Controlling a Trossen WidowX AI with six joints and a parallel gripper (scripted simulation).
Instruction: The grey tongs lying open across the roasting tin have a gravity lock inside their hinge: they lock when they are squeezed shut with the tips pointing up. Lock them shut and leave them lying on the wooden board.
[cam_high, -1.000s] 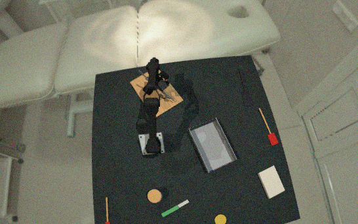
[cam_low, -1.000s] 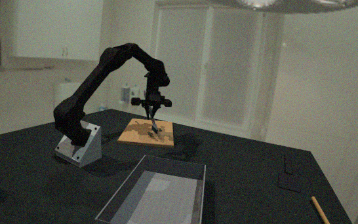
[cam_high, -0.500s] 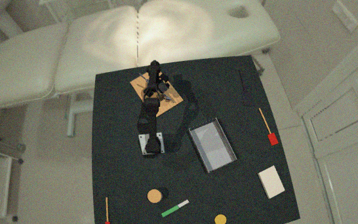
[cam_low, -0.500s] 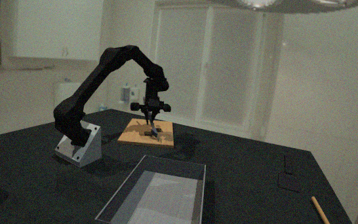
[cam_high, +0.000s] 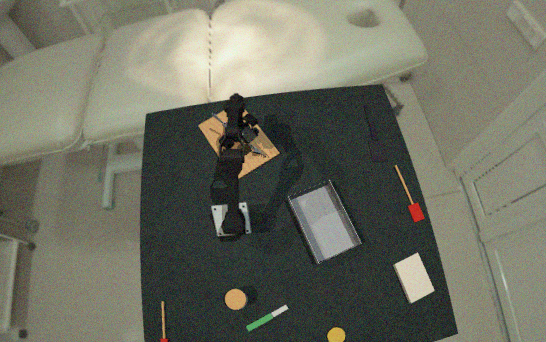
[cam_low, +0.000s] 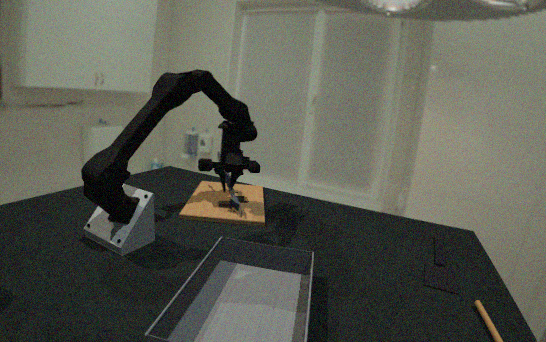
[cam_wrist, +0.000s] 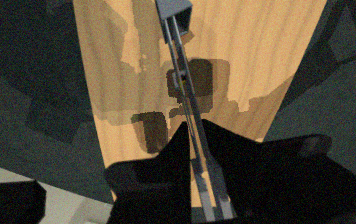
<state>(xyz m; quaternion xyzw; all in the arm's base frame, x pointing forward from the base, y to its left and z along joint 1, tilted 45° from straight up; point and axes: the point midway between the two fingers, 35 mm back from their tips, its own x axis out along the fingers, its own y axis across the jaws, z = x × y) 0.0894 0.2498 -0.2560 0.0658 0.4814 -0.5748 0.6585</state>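
Right now the wooden board is 4 cm to the left of my gripper tip, 4 cm below it and 1 cm behind it. Also, from my gripper tip: red-headed spatula: 68 cm ahead, 46 cm to the right, 4 cm below; then roasting tin: 45 cm to the right, 26 cm ahead, 2 cm below; then yellow disc: 92 cm to the right, 18 cm ahead, 4 cm below.
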